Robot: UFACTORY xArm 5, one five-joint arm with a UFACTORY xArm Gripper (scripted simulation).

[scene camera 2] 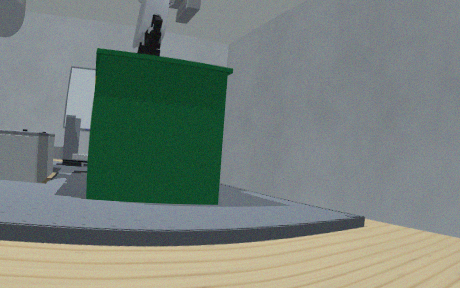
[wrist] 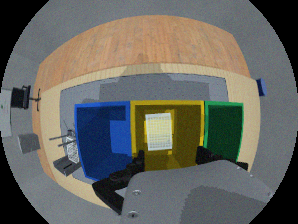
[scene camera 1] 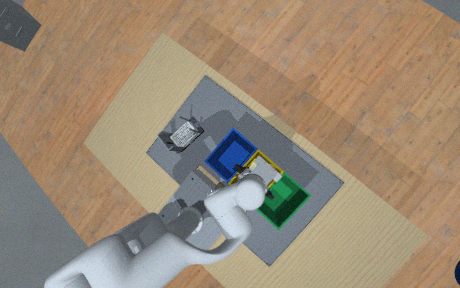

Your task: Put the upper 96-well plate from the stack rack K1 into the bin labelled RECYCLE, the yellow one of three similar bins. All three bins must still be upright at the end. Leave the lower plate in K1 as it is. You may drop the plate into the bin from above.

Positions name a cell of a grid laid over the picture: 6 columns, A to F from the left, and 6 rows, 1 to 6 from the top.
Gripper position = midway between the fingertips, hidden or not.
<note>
I see my gripper (wrist: D5), a green bin (scene camera 2: C3), a blue bin (scene camera 1: D4), a 96-well plate (wrist: D4) and a yellow bin (wrist: D4).
The green bin is seen too in the wrist view (wrist: E4). The blue bin also shows in the wrist view (wrist: C4). Scene camera 2 misses the 96-well plate, which is hidden by the green bin.
</note>
